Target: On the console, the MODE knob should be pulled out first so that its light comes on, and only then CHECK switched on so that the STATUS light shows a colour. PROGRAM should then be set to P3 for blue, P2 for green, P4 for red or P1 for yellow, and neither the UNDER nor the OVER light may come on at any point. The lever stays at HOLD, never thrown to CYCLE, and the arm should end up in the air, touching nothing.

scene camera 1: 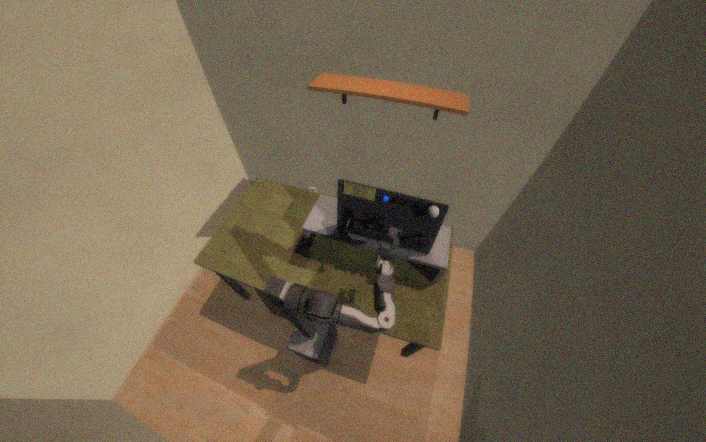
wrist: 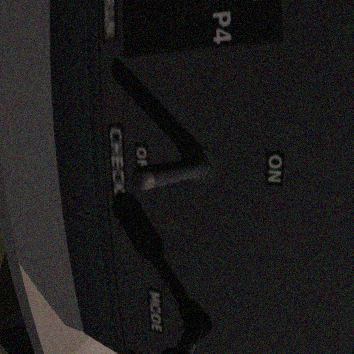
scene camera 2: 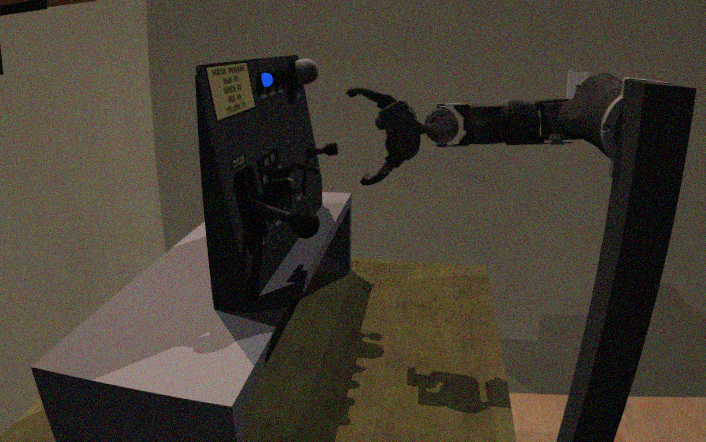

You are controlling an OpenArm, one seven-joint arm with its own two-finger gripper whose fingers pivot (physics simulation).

Observation:
I see my gripper and a ball-ended lever.

